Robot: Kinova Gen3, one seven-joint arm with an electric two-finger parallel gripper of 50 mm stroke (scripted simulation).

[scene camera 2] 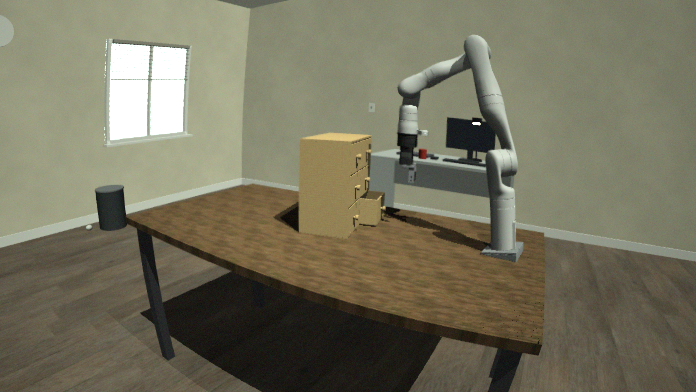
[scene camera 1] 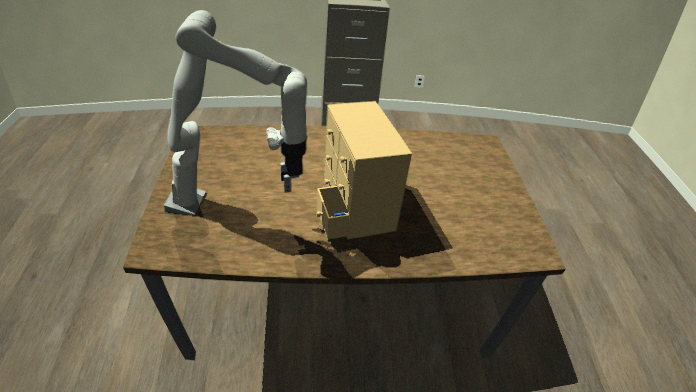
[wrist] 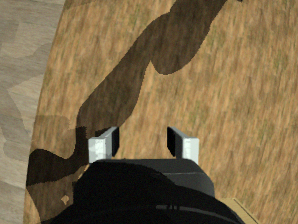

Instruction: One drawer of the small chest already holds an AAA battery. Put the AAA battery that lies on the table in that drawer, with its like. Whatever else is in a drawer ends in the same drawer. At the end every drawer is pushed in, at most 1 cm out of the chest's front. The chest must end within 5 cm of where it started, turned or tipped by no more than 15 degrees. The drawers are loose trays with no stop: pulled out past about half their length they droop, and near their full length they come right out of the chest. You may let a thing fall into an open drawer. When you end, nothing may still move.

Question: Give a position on a tan chest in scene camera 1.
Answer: At 382, 159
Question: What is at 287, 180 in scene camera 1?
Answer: My gripper.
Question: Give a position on a drawer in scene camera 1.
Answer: At 329, 200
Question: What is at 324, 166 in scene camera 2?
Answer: A tan chest.
